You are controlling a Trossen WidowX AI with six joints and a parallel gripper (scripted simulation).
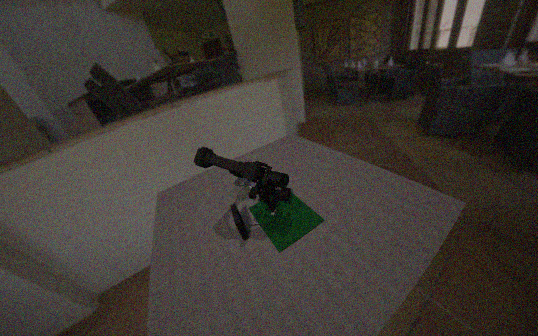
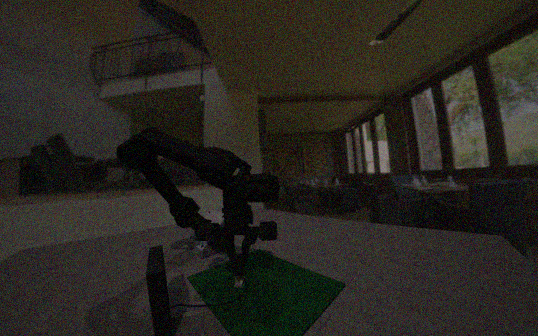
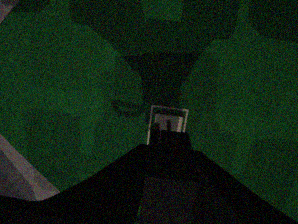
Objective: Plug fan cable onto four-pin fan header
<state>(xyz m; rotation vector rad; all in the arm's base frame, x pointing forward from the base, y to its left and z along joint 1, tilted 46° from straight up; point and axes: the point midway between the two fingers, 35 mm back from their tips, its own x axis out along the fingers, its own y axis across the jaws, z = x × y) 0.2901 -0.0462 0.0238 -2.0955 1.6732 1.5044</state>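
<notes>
Now: the fan plug 1 cm to the right of my gripper tip, 1 cm ahead of it and 1 cm above it. Round my gripper tip: green board 6 cm below, 4 cm ahead, 2 cm to the left; black fan 16 cm to the right, 2 cm behind, 2 cm above.
</notes>
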